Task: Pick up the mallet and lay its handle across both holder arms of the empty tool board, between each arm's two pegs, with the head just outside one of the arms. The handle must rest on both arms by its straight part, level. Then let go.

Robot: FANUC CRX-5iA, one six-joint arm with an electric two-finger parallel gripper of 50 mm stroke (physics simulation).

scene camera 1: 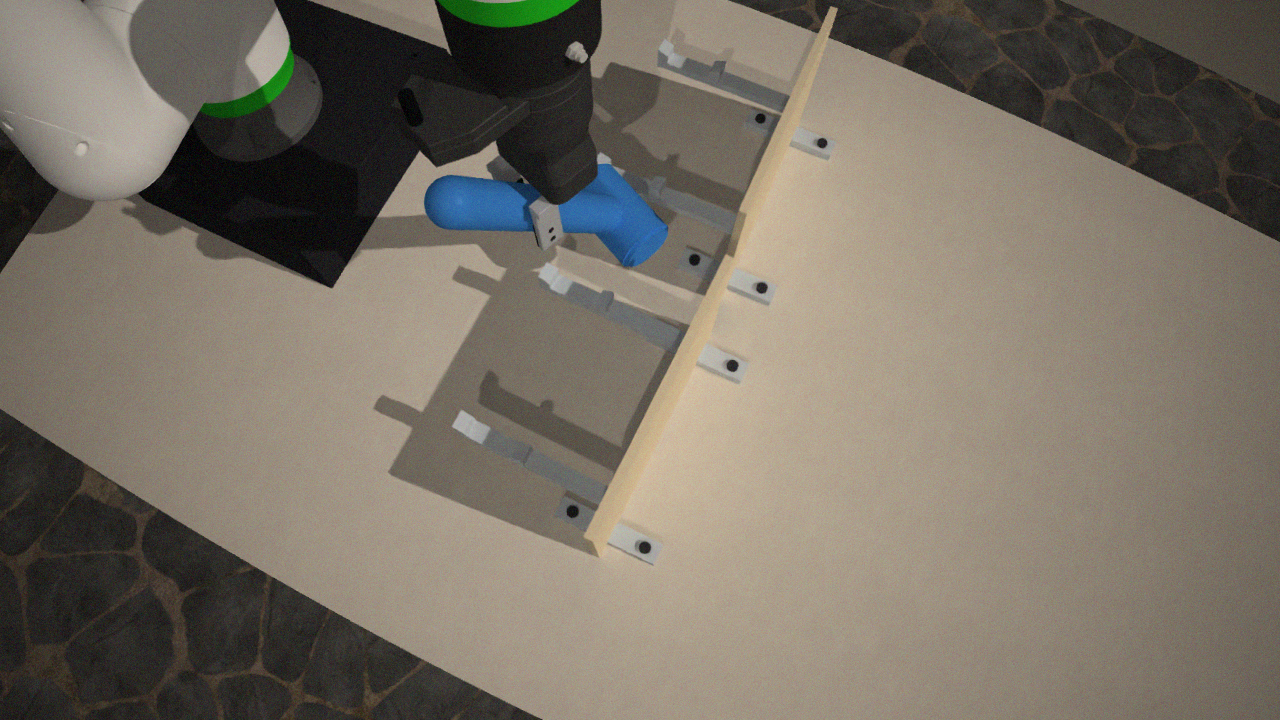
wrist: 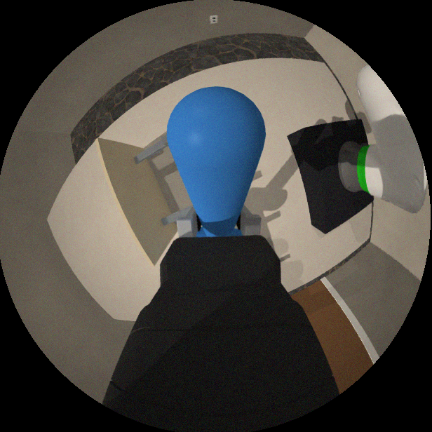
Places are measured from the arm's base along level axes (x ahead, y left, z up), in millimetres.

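Pixels of known places: gripper, fingertip midpoint: point(scene camera 1: 532, 222); arm's base, link origin: point(scene camera 1: 259, 107).
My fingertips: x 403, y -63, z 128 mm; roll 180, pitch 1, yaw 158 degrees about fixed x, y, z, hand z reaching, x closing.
Note:
Ahead of a thing's pixels: the offset from my fingertips to its middle. "spot": to the spot under its first point. Level surfaces: height alone.
The blue mallet {spot: 108 mm up, 5 mm back, 51 mm right} point(scene camera 1: 474, 204) point(wrist: 216, 145) is held off the table. My gripper point(scene camera 1: 532, 204) point(wrist: 218, 210) is shut on its handle close to the head {101 mm down, 36 mm ahead, 86 mm left} point(scene camera 1: 633, 228). In the wrist view the rounded handle end looms large, tilted up toward the camera. Two upright boards stand in line, and neither bears a tool. The lower board {126 mm down, 98 mm ahead, 77 mm right} point(scene camera 1: 657, 411) has two pegged arms point(scene camera 1: 635, 320) point(scene camera 1: 563, 472); the upper board {120 mm down, 96 mm ahead, 228 mm left} point(scene camera 1: 792, 134) has two more point(scene camera 1: 747, 87) point(scene camera 1: 702, 207). The head overlaps the upper board's lower arm in the scene view, hiding part of it. The gripper body hides the head in the wrist view.
The robot's base stands on a black plate point(scene camera 1: 295, 214) point(wrist: 332, 200), left of the boards in the scene view. Bolted feet point(scene camera 1: 716, 362) point(scene camera 1: 635, 541) stick out from the boards. The pale table {220 mm down} point(scene camera 1: 939, 447) carries them, with stone floor point(scene camera 1: 116, 573) beyond its edge.

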